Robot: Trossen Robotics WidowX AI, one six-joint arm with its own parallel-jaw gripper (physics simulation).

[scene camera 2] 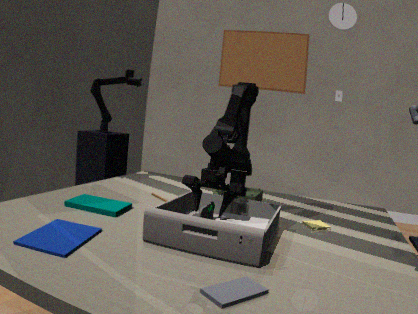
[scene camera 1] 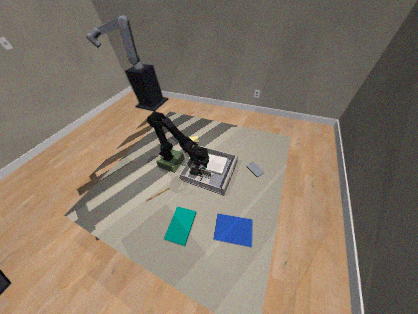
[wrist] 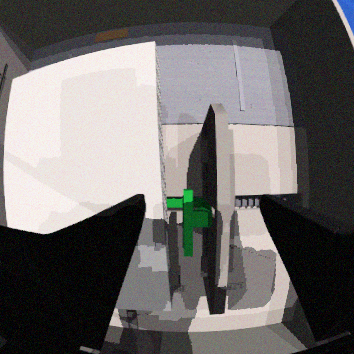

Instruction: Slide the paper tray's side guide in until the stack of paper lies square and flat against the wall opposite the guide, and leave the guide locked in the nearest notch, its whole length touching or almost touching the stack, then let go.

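Pixels of known places: gripper, fingertip midpoint: (scene camera 2: 207, 213) (scene camera 1: 204, 171) (wrist: 203, 201); arm's base, origin of the base link: (scene camera 1: 168, 157).
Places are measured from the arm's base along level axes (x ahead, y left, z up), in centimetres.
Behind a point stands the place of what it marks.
Observation:
The paper tray (scene camera 1: 230, 175) @[x 49.7, y 3.5, z -2.1 cm] (scene camera 2: 167, 234) @[x 50.1, y -3.2, z -3.9 cm] (wrist: 322, 120) @[x 36.9, y -9.9, z -3.6 cm] stands on the mat. The white paper stack (scene camera 1: 218, 164) @[x 37.8, y 10.3, z -3.5 cm] (scene camera 2: 256, 222) @[x 26.6, y 14.1, z -3.4 cm] (wrist: 100, 135) @[x 35.2, y 7.4, z -3.4 cm] lies at the left in the wrist view; whether it touches the left wall is unclear. The upright grey side guide (wrist: 222, 165) @[x 32.8, y -0.4, z 0.2 cm] stands right of the stack, a gap between them. Its green latch (wrist: 188, 225) @[x 30.1, y 1.1, z 0.4 cm] is on the side facing the stack. A notched strip (wrist: 247, 201) @[x 30.2, y -4.4, z -6.9 cm] runs right of the guide. My gripper (scene camera 2: 210, 214) @[x 30.8, y 0.2, z -2.3 cm] (wrist: 203, 201) @[x 30.8, y 0.2, z -2.3 cm] is open, its fingers inside the tray, one on each side of the guide, apart from it. The left fingertip overlaps the stack's near edge.
A green base block (scene camera 1: 170, 161) @[x 3.9, y -2.9, z 0.3 cm] is beside the tray. A teal book (scene camera 1: 180, 226) @[x 33.6, y -39.2, z -5.9 cm] (scene camera 2: 98, 205) @[x 36.2, y -35.7, z -5.9 cm], a blue book (scene camera 1: 233, 230) @[x 62.9, y -28.6, z -6.9 cm] (scene camera 2: 58, 237) @[x 64.6, y -26.8, z -6.9 cm], a grey slab (scene camera 1: 255, 169) @[x 64.3, y 18.3, z -6.7 cm] (scene camera 2: 234, 291) @[x 64.9, y 18.9, z -6.8 cm], a pencil (scene camera 1: 158, 194) @[x 7.5, y -26.9, z -7.3 cm] and yellow notes (scene camera 2: 316, 224) @[x 5.9, y 31.7, z -6.7 cm] lie around it. Another arm stands on a dark pedestal (scene camera 1: 145, 85) (scene camera 2: 101, 157).

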